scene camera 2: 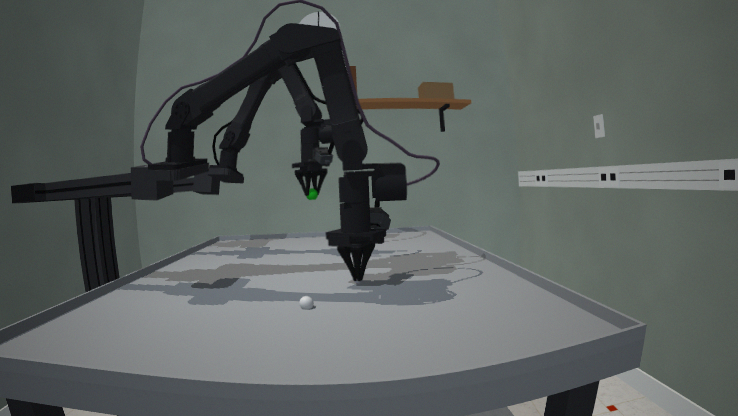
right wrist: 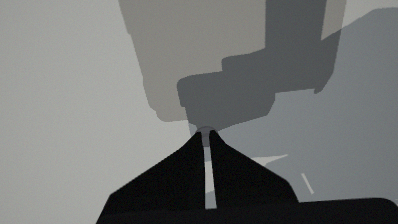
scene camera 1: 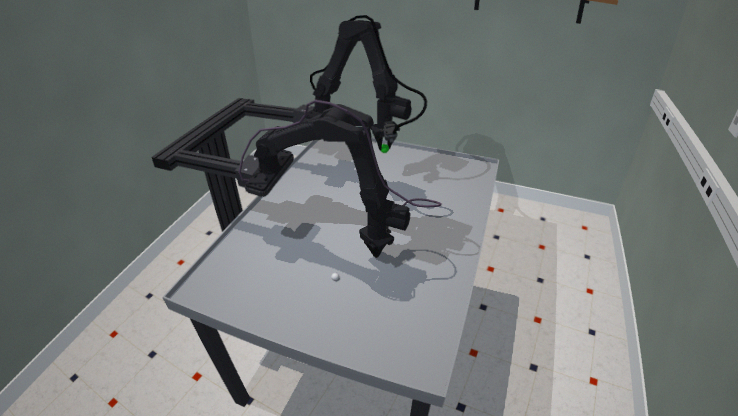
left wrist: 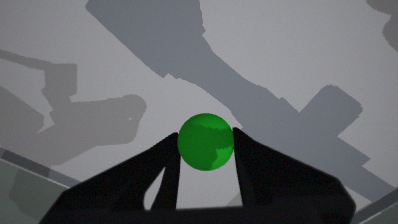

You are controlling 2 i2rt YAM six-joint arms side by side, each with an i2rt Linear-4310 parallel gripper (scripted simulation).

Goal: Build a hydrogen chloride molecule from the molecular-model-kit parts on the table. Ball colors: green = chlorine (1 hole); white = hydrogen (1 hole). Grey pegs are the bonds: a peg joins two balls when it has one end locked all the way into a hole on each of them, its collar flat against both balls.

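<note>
Looking at the left wrist view, I see my left gripper. The right wrist view has my right gripper in it, and scene camera 1 shows me my right gripper as well. A green ball is part of what I see too, along with my left gripper and my right gripper.
</note>
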